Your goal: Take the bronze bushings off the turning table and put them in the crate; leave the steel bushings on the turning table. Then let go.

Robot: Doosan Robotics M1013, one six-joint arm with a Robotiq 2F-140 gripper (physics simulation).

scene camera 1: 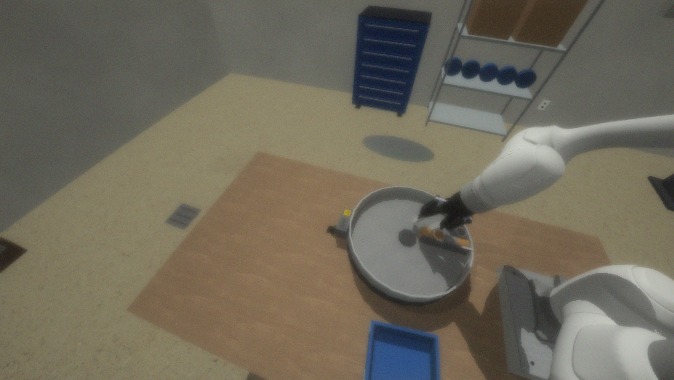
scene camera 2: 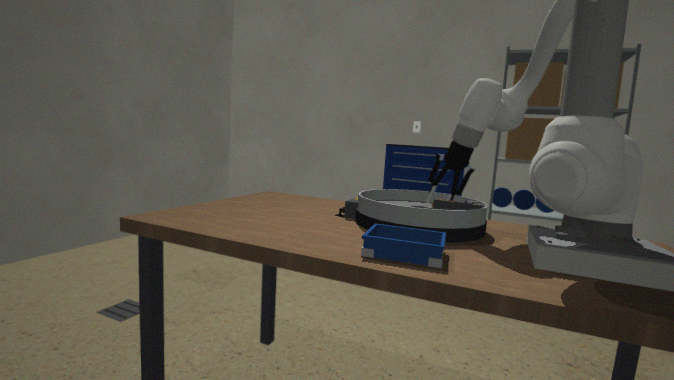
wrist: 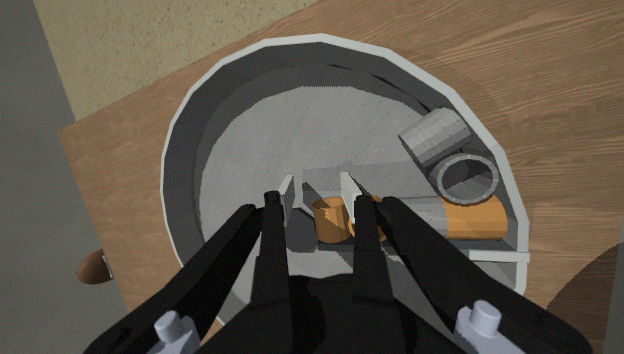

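Pixels of known places: gripper, between the fingertips: [scene camera 1: 421, 225] [wrist: 317, 184]; arm's base, origin of its link: [scene camera 1: 563, 318] [scene camera 2: 593, 239].
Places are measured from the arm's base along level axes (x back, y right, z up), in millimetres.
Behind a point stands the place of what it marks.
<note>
My gripper [scene camera 1: 432, 224] @(y 134, x -458, z 8 mm) [scene camera 2: 442, 199] @(y 134, x -458, z 8 mm) [wrist: 317, 184] @(y 134, x -458, z 8 mm) is open and empty, fingertips low over the turning table [scene camera 1: 380, 255] @(y -36, x -560, z -2 mm) [scene camera 2: 410, 212] @(y -139, x -458, z 23 mm) [wrist: 270, 130] @(y 201, x -520, z -2 mm). In the wrist view a bronze bushing [wrist: 331, 222] @(y 102, x -435, z 35 mm) stands just below the fingertips, nearer the right one. A second bronze bushing [wrist: 353, 232] @(y 94, x -413, z 35 mm) is beside it, partly hidden behind the right finger. A third bronze bushing [scene camera 1: 462, 242] @(y 108, x -320, z 34 mm) [wrist: 477, 218] @(y 117, x -317, z 35 mm) lies on its side near the rim. One steel bushing [wrist: 435, 137] @(y 182, x -350, z 36 mm) lies on its side; another steel bushing [wrist: 467, 202] @(y 131, x -325, z 36 mm) stands upright. A grey shape [wrist: 425, 216] @(y 116, x -352, z 34 mm) may be another steel bushing. The blue crate [scene camera 1: 434, 355] @(y -240, x -340, z -15 mm) [scene camera 2: 402, 249] @(y -351, x -400, z -26 mm) holds no bushing that shows.
A straight bar [wrist: 500, 256] @(y 90, x -302, z 40 mm) runs inward from the turning table's rim, beside the bushings. A small grey box with a yellow top [scene camera 1: 346, 214] @(y 63, x -728, z 3 mm) sits against the turning table's outside. The robot's base [scene camera 1: 520, 345] @(y -127, x -130, z 5 mm) [scene camera 2: 600, 265] @(y -175, x 1, z -23 mm) stands to the right on the wooden table [scene camera 1: 250, 250] @(y -197, x -997, z -55 mm) [scene camera 2: 240, 225] @(y -351, x -904, z -55 mm).
</note>
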